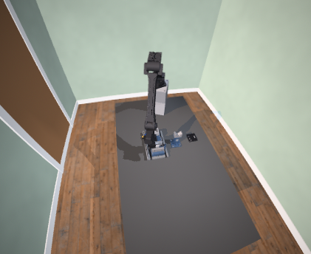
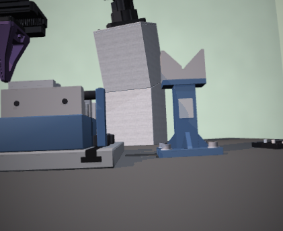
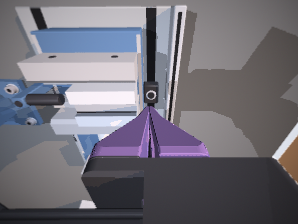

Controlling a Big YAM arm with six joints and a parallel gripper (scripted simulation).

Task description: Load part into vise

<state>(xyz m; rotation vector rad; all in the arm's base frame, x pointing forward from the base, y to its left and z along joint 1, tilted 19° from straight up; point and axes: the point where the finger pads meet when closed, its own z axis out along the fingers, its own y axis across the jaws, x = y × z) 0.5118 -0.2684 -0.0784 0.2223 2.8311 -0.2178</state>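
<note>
My hand is 1 cm short of the part, 4 cm to the right of it and 2 cm above it. Round my hand: dark work stop rod (2 cm ahead, 11 cm to the left, 3 cm below); moving jaw (2 cm behind, 7 cm to the left, 4 cm below); fixed jaw (4 cm ahead, 6 cm to the left, 4 cm below).
</note>
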